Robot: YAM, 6 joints.
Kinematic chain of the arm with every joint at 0, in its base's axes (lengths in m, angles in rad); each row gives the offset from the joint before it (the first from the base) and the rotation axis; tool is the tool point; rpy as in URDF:
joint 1: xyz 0 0 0.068 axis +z
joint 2: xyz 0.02 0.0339 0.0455 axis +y
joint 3: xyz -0.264 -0.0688 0 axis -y
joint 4: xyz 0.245 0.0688 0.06 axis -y
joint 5: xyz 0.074 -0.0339 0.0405 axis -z
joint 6: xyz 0.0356 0 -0.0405 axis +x
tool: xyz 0 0 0 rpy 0 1.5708 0
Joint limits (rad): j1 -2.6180..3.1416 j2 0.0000..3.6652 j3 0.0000..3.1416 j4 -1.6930..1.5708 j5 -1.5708..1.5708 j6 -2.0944..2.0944
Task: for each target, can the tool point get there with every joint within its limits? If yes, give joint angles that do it. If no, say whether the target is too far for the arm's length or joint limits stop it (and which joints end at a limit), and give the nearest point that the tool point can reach.
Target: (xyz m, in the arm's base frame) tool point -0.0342 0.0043 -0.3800
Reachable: no: joint limits stop it (at a limit: joint 2) | nearest point -0.0637 0.0080 -0.3298 | short by 0.058 m
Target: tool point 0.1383 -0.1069 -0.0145
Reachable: yes | joints -0.8005 2.1467 0.2930 0.4858 -0.7735 0.3522
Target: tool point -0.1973 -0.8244 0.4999
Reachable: no: too far | nearest point -0.1366 -0.5710 0.3782 | short by 0.288 m
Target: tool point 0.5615 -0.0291 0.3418
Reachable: yes | joints -0.1112 2.4919 2.4850 0.1267 -1.2192 -1.0007
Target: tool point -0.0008 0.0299 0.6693
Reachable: yes | joints 0.6109 1.2454 2.0469 1.2552 -0.7772 -0.1263
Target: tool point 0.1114 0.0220 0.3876
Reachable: yes | joints 0.5009 0.8453 1.1973 -1.2223 1.2860 0.3446
